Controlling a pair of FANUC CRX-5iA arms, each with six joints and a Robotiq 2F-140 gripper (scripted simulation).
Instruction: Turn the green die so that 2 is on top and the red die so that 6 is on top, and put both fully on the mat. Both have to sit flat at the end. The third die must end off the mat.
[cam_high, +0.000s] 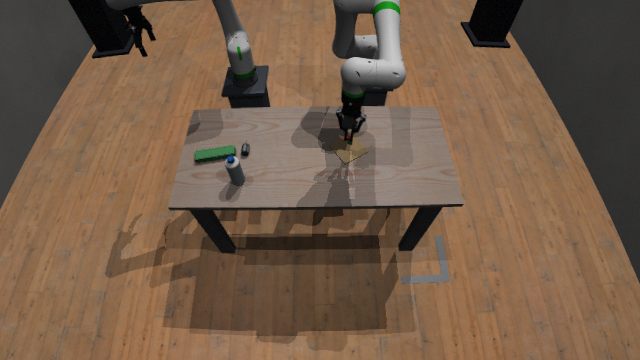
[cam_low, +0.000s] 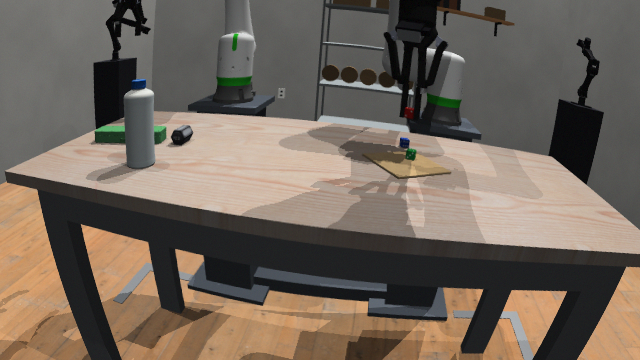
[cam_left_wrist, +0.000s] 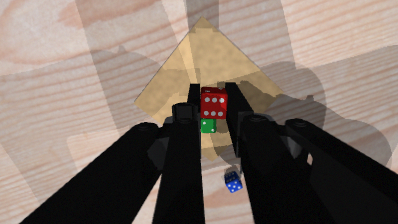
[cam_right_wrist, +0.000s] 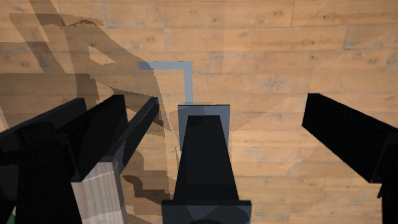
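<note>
Right now the tan mat is 30 mm behind my left hand, 10 mm to the left of it and 140 mm below it. Round my left hand: blue die: 160 mm behind, 20 mm to the left, 130 mm below; then green die: 60 mm behind, 20 mm to the left, 120 mm below; then red die: 20 mm below.
</note>
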